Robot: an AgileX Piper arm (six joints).
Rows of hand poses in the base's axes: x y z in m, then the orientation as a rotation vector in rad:
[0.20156 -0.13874 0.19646 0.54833 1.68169 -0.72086]
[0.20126 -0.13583 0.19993 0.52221 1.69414 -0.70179]
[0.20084 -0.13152 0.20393 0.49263 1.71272 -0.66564]
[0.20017 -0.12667 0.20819 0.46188 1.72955 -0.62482]
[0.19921 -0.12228 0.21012 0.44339 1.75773 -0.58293]
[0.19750 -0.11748 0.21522 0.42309 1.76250 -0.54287]
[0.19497 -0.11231 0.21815 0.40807 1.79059 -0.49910]
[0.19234 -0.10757 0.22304 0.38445 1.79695 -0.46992]
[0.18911 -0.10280 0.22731 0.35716 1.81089 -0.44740]
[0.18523 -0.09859 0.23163 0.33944 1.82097 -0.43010]
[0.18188 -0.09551 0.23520 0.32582 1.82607 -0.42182]
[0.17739 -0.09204 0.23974 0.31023 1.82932 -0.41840]
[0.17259 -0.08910 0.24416 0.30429 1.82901 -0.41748]
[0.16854 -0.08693 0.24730 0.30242 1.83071 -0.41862]
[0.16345 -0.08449 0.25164 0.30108 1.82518 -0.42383]
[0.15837 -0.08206 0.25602 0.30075 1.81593 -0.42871]
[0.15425 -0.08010 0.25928 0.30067 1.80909 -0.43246]
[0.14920 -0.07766 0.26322 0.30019 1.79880 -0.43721]
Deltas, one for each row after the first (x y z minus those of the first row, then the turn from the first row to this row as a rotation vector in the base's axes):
[-0.00030 0.00291 0.00347 0.00160 0.00769 0.02863]
[-0.00072 0.00722 0.00747 0.01351 0.01554 0.06926]
[-0.00139 0.01207 0.01173 0.02698 0.02100 0.11311]
[-0.00235 0.01646 0.01366 0.05221 0.03501 0.14923]
[-0.00406 0.02126 0.01876 0.06651 0.02940 0.18528]
[-0.00659 0.02643 0.02169 0.09501 0.04334 0.21959]
[-0.00922 0.03117 0.02658 0.10223 0.04412 0.25155]
[-0.01245 0.03594 0.03085 0.10668 0.05485 0.28201]
[-0.01633 0.04015 0.03517 0.11161 0.06214 0.30319]
[-0.01968 0.04323 0.03874 0.11144 0.06692 0.31670]
[-0.02417 0.04670 0.04328 0.10667 0.07189 0.32886]
[-0.02897 0.04964 0.04770 0.10403 0.07250 0.33332]
[-0.03302 0.05181 0.05084 0.10305 0.07476 0.33387]
[-0.03811 0.05425 0.05518 0.09712 0.07151 0.33203]
[-0.04319 0.05668 0.05956 0.09046 0.06458 0.32982]
[-0.04731 0.05864 0.06282 0.08552 0.05946 0.32799]
[-0.05236 0.06108 0.06676 0.07843 0.05159 0.32594]

